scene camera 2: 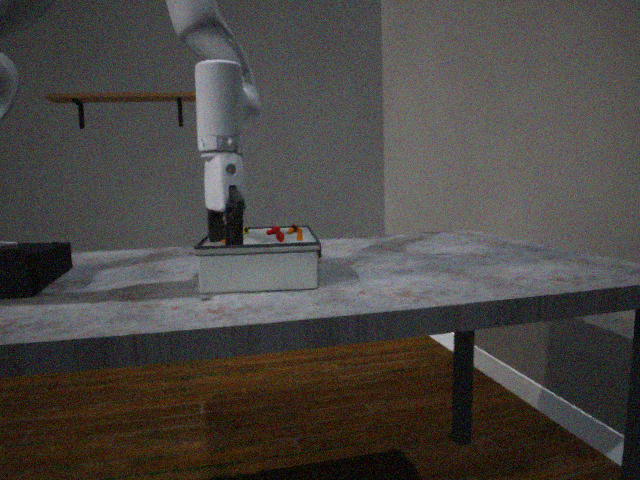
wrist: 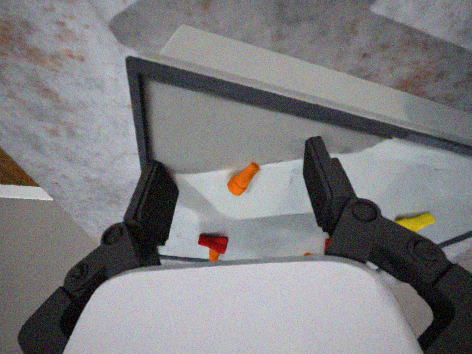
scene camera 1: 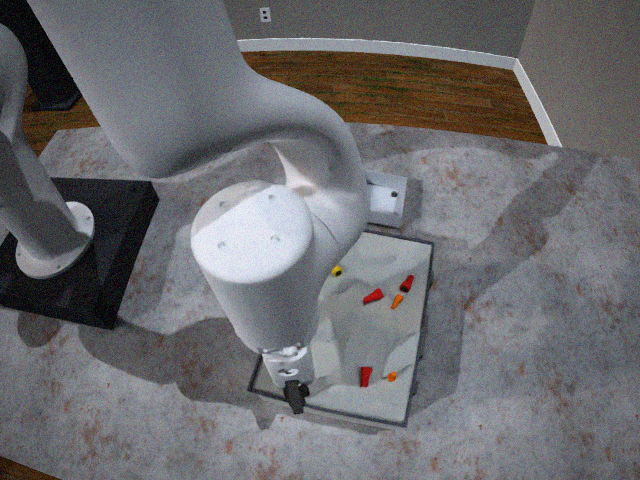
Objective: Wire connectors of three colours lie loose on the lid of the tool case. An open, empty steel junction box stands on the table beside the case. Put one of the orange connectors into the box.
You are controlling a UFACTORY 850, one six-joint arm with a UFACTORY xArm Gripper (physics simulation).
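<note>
My gripper (scene camera 1: 298, 400) (scene camera 2: 225, 241) (wrist: 233, 166) is open, low over the near left part of the case lid (scene camera 1: 392, 253) (wrist: 200, 120). An orange connector (scene camera 2: 223, 241) (wrist: 243, 179) lies on the lid, seen between the spread fingers in the wrist view; the arm hides it in scene camera 1. Two more orange connectors, one farther back (scene camera 1: 397, 301) and one near the front right (scene camera 1: 392, 376), lie on the lid. The steel junction box (scene camera 1: 387, 180) stands beyond the case's far end, partly hidden by the arm; its visible inside holds no connector. It does not show in the wrist view.
Red connectors (scene camera 1: 373, 296) (scene camera 1: 407, 283) (scene camera 1: 366, 376) and a yellow one (scene camera 1: 337, 270) (scene camera 2: 246, 229) (wrist: 416, 221) lie on the lid. The lid has a raised dark rim. A black base block (scene camera 1: 129, 217) (scene camera 2: 36, 268) stands left of the case. A shelf (scene camera 2: 124, 97) hangs on the wall.
</note>
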